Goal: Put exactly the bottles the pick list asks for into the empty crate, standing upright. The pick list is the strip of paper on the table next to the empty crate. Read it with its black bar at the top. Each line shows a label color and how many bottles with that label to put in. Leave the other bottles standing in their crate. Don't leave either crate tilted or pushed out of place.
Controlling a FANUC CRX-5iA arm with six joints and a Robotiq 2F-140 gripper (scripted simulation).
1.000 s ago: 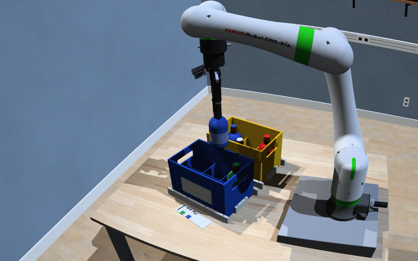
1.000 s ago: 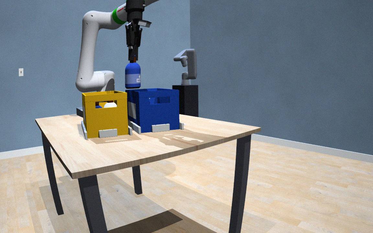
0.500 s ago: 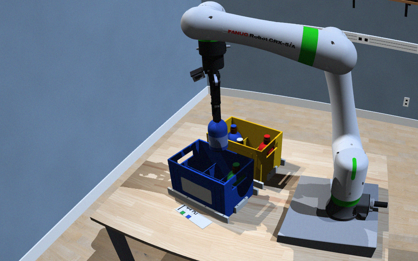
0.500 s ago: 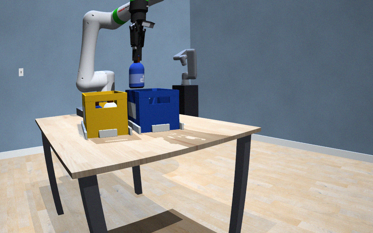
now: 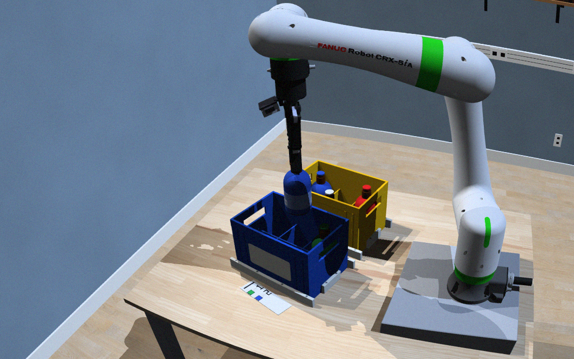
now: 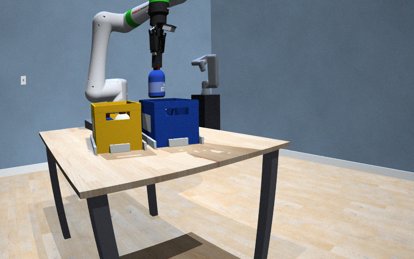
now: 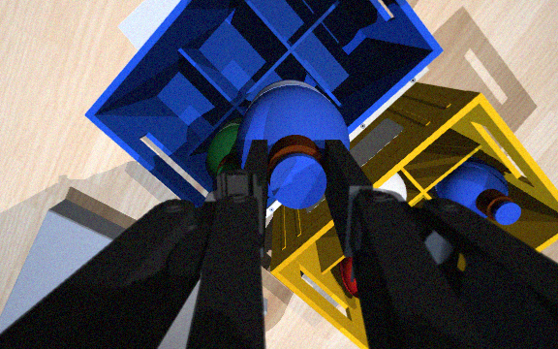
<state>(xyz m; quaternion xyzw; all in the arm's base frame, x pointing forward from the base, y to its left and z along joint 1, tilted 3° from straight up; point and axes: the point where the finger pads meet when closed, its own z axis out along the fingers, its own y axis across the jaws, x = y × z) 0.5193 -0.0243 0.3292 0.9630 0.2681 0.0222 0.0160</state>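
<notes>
Right now the blue crate is 270 mm below my hand, 40 mm to the left of it and 10 mm ahead of it. From my hand the other things lie so: green-label bottle: 260 mm below, 80 mm behind, 20 mm to the left; then yellow crate: 270 mm below, 190 mm to the right, 50 mm behind; then white-label bottle: 260 mm below, 150 mm to the right, 40 mm behind.
</notes>
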